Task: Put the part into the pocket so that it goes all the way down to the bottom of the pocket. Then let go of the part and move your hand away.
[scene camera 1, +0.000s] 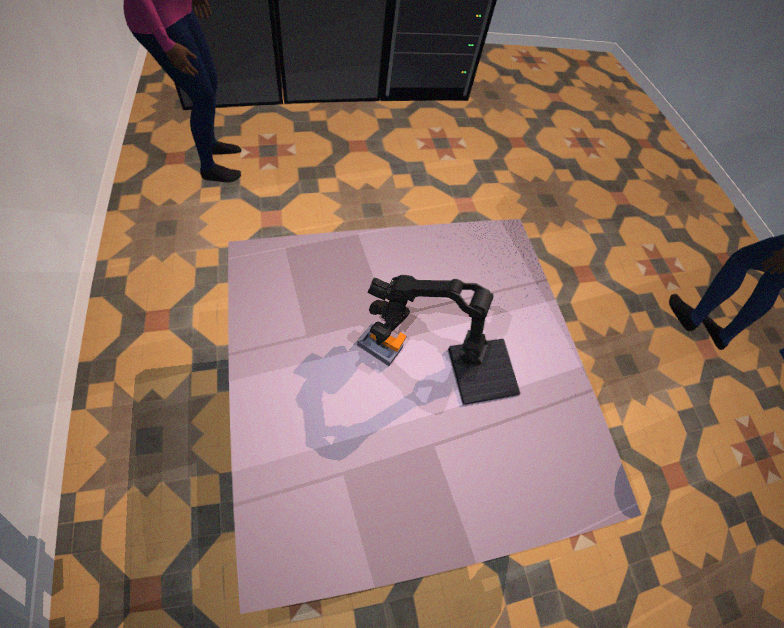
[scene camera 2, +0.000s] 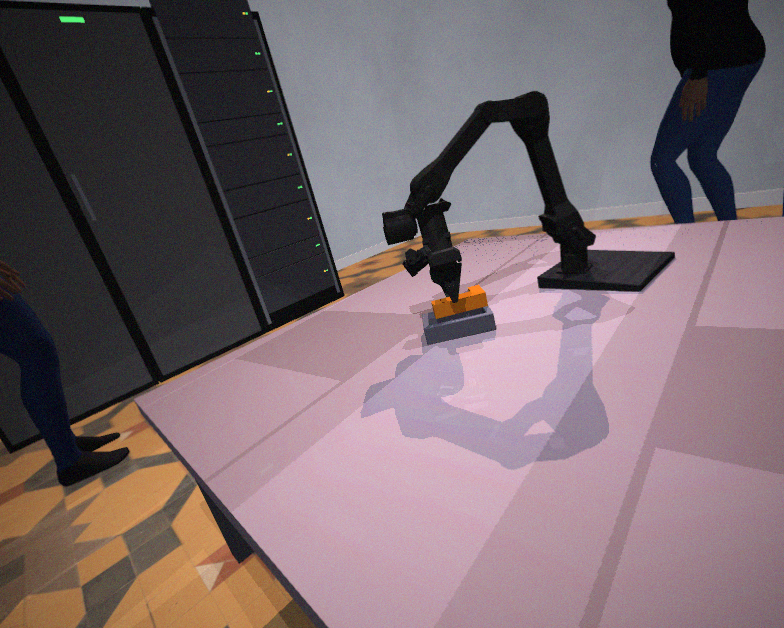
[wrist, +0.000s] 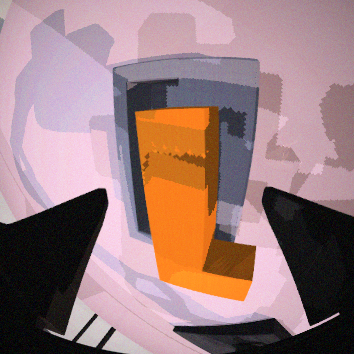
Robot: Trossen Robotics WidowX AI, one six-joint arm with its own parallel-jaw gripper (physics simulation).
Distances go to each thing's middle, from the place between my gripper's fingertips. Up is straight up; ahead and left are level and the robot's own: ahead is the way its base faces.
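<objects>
You'll find the grey pocket block (wrist: 232, 83) 1 cm ahead of my hand, 1 cm to the left of it and 3 cm below it. There's an orange L-shaped part (scene camera 2: 475, 298) too, and that part is 1 cm behind my hand and 1 cm to the left of it.
</objects>
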